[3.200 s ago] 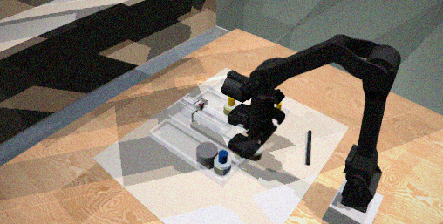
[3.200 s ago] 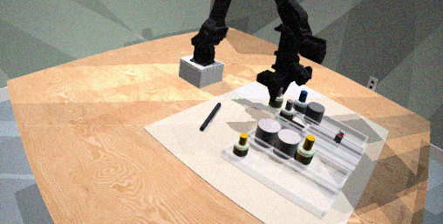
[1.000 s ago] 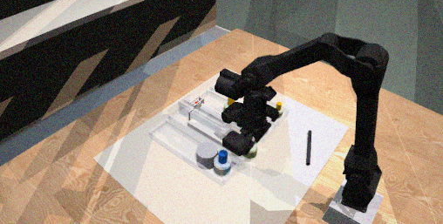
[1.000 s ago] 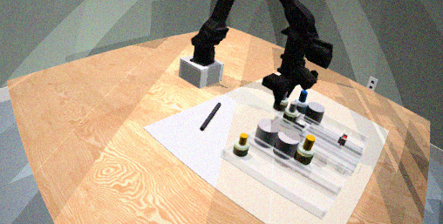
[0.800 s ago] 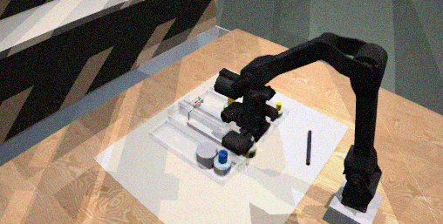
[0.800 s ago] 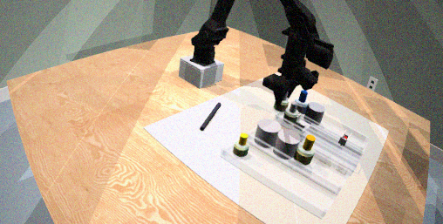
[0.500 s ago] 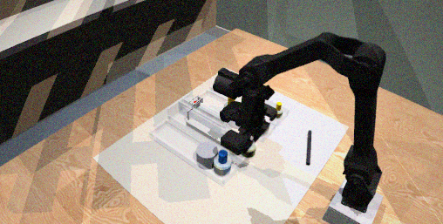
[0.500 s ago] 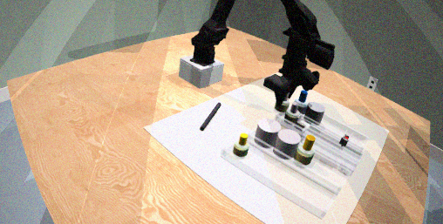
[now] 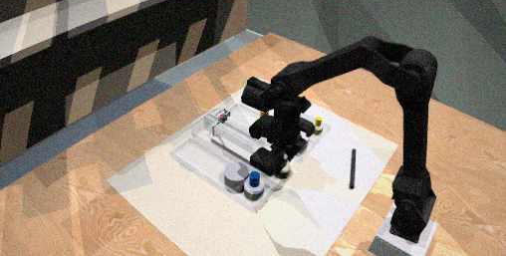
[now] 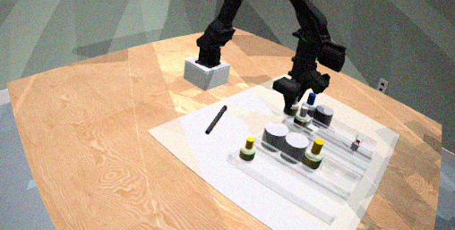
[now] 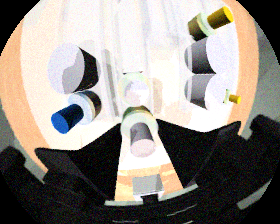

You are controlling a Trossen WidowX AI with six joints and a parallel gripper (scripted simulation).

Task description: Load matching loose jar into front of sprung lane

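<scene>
The clear rack is 16 cm ahead of my gripper tip, 5 cm to the right of it and 3 cm below it. From my gripper tip the other things lie so: black pen (15 cm behind, 14 cm to the right, 5 cm below).
</scene>
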